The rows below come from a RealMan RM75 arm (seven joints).
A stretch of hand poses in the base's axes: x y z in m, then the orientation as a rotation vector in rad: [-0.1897 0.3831 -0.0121 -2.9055 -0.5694 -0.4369]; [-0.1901 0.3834 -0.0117 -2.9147 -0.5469 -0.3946]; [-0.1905 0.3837 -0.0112 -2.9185 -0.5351 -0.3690]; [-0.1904 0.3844 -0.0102 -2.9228 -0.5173 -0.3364]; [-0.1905 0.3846 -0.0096 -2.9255 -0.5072 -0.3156]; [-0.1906 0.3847 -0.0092 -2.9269 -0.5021 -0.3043]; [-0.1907 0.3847 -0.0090 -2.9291 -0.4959 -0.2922]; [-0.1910 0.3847 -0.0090 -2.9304 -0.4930 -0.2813]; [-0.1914 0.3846 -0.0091 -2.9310 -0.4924 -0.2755]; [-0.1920 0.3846 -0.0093 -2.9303 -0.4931 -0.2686]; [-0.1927 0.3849 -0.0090 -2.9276 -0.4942 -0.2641]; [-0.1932 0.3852 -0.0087 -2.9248 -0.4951 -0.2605]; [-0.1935 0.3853 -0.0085 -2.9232 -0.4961 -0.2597]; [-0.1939 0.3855 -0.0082 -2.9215 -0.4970 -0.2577]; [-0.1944 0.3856 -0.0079 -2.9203 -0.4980 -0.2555]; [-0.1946 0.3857 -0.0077 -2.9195 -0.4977 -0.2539]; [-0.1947 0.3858 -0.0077 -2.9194 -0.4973 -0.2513]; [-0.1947 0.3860 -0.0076 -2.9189 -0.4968 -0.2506]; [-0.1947 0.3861 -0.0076 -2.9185 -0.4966 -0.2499]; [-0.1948 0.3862 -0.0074 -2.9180 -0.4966 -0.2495]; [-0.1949 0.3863 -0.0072 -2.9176 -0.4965 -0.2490]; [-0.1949 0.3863 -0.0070 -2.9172 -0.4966 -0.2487]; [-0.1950 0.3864 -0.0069 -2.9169 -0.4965 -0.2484]
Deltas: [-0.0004 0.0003 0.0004 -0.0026 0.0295 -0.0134]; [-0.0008 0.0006 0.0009 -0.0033 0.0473 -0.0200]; [-0.0007 0.0013 0.0019 -0.0034 0.0702 -0.0301]; [-0.0008 0.0015 0.0025 -0.0039 0.0847 -0.0358]; [-0.0009 0.0016 0.0029 -0.0043 0.0926 -0.0386]; [-0.0010 0.0016 0.0031 -0.0052 0.1010 -0.0423]; [-0.0013 0.0016 0.0031 -0.0062 0.1083 -0.0438]; [-0.0017 0.0015 0.0030 -0.0068 0.1122 -0.0439]; [-0.0023 0.0015 0.0028 -0.0066 0.1168 -0.0429]; [-0.0030 0.0018 0.0031 -0.0046 0.1200 -0.0413]; [-0.0035 0.0021 0.0034 -0.0023 0.1227 -0.0398]; [-0.0038 0.0022 0.0036 -0.0010 0.1233 -0.0387]; [-0.0042 0.0024 0.0039 0.0002 0.1248 -0.0376]; [-0.0047 0.0025 0.0042 0.0010 0.1263 -0.0365]; [-0.0049 0.0026 0.0044 0.0018 0.1275 -0.0364]; [-0.0050 0.0027 0.0044 0.0019 0.1293 -0.0365]; [-0.0050 0.0029 0.0045 0.0024 0.1298 -0.0366]; [-0.0050 0.0030 0.0045 0.0028 0.1304 -0.0366]; [-0.0051 0.0031 0.0047 0.0033 0.1307 -0.0365]; [-0.0052 0.0032 0.0049 0.0037 0.1311 -0.0364]; [-0.0052 0.0032 0.0051 0.0040 0.1313 -0.0362]; [-0.0053 0.0033 0.0052 0.0043 0.1316 -0.0362]
